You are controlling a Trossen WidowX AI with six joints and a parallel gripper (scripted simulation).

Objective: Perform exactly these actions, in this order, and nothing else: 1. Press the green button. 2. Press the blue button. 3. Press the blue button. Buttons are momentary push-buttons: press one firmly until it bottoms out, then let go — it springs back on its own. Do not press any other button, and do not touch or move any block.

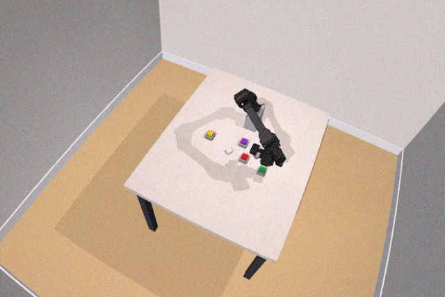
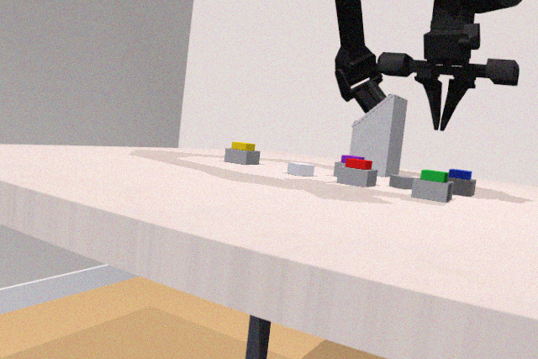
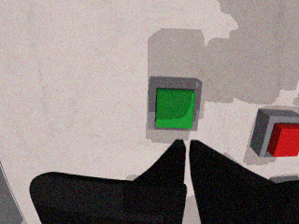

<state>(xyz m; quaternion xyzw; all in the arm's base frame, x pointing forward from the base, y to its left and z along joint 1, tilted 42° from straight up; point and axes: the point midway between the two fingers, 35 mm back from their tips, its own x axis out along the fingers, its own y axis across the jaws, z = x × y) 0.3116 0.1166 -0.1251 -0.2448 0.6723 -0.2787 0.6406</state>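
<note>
The blue button is 130 mm behind my gripper tip, 60 mm below it and 20 mm to the left of it. Round my gripper tip: dark grey block 90 mm below, 90 mm behind, 60 mm to the right; green button 60 mm below; red button 120 mm to the right, 60 mm below, 30 mm behind.
</note>
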